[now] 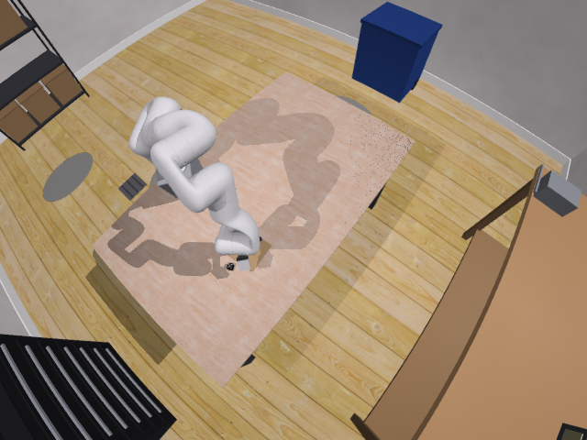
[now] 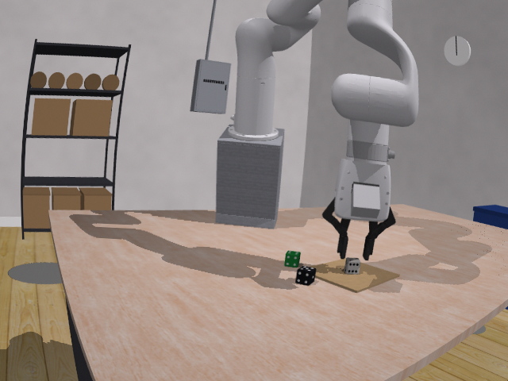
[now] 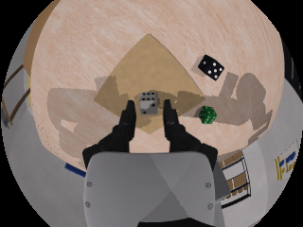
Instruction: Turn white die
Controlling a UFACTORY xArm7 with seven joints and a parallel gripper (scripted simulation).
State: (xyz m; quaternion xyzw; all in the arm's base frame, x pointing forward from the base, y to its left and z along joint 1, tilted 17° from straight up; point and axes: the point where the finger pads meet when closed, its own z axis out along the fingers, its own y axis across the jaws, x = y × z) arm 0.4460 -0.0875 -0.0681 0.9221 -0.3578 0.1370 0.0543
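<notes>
Right now the white die is 4 cm below my hand. From my hand the other things lie so: green die (10 cm behind, 5 cm to the right, 4 cm below); then brown mat (5 cm below); then black die (10 cm to the right, 4 cm below, 2 cm behind).
</notes>
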